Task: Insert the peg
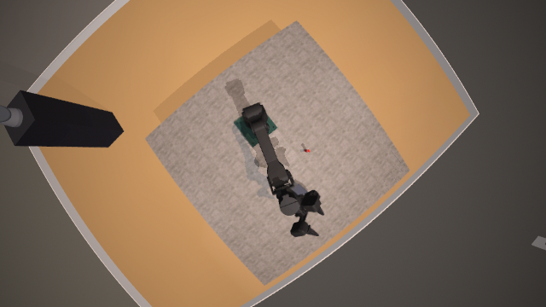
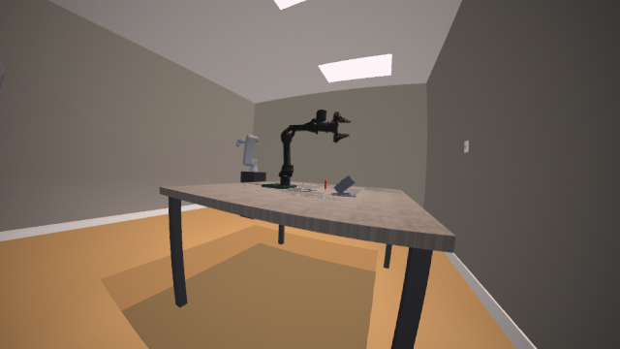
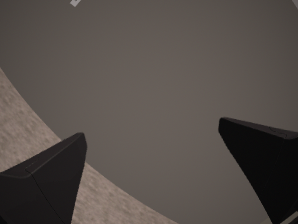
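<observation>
My gripper tip is 34 cm above the red peg, 20 cm past it and 19 cm to the right of it. Round my gripper tip: sloped panel: 34 cm below, 2 cm to the right, 1 cm behind.
</observation>
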